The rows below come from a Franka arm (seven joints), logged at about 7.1 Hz.
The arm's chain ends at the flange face. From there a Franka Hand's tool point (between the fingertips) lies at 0.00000 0.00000 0.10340 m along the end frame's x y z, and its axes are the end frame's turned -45 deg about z.
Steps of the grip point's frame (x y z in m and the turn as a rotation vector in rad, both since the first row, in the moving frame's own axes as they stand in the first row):
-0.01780, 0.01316, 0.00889, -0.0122, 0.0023, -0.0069
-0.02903, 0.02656, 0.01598, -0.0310, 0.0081, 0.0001
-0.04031, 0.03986, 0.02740, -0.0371, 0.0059, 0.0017
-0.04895, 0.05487, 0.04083, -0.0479, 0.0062, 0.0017
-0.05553, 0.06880, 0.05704, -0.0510, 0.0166, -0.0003
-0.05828, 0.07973, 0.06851, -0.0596, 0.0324, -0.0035
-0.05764, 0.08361, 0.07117, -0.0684, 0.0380, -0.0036
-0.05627, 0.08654, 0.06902, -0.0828, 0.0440, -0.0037
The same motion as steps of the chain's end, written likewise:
-0.00434, 0.02117, 0.00890, -0.0070, 0.0103, -0.0069
-0.00460, 0.03763, 0.01603, -0.0162, 0.0276, 0.0001
-0.00346, 0.05441, 0.02747, -0.0221, 0.0304, 0.0017
0.00023, 0.07036, 0.04095, -0.0295, 0.0383, 0.0017
0.00444, 0.08540, 0.05719, -0.0243, 0.0478, -0.0003
0.00844, 0.09561, 0.06875, -0.0192, 0.0651, -0.0035
0.01059, 0.09767, 0.07149, -0.0215, 0.0752, -0.0036
0.01214, 0.09817, 0.06947, -0.0274, 0.0897, -0.0037

